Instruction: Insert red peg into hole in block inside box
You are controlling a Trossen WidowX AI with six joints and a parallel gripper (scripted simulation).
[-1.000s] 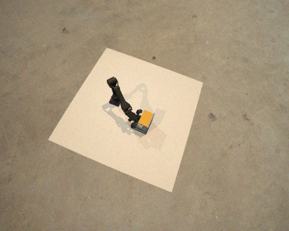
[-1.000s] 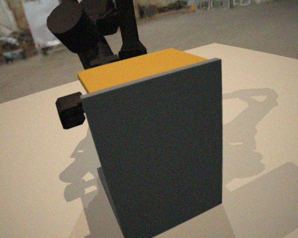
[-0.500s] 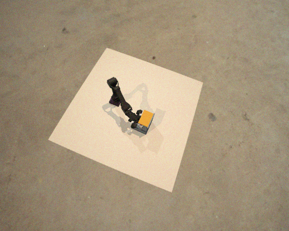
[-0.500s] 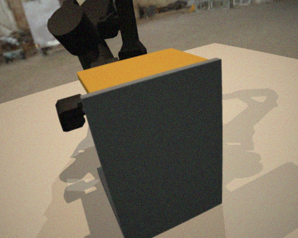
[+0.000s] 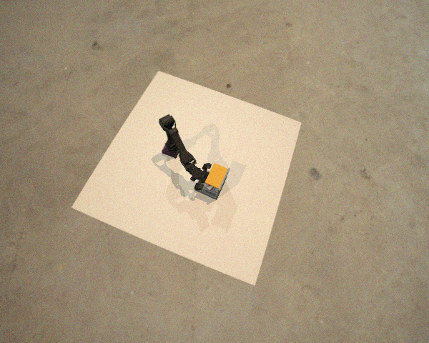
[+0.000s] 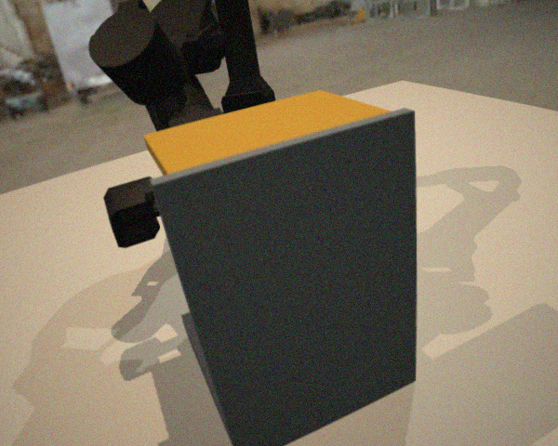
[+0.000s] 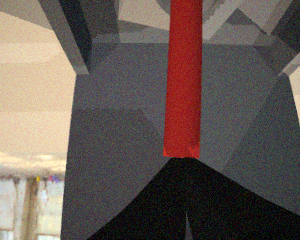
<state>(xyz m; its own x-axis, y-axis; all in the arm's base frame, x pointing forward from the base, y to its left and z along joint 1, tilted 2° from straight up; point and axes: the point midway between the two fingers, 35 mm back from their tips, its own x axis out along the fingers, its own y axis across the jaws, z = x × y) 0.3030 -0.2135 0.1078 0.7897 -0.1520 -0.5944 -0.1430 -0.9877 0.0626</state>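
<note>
The dark box wall lies 70 mm ahead of my gripper tip and 10 mm above it. From my gripper tip the other things lie so: orange roof 110 mm above, 20 mm ahead, 10 mm to the left; red peg 40 mm below, 10 mm behind.
</note>
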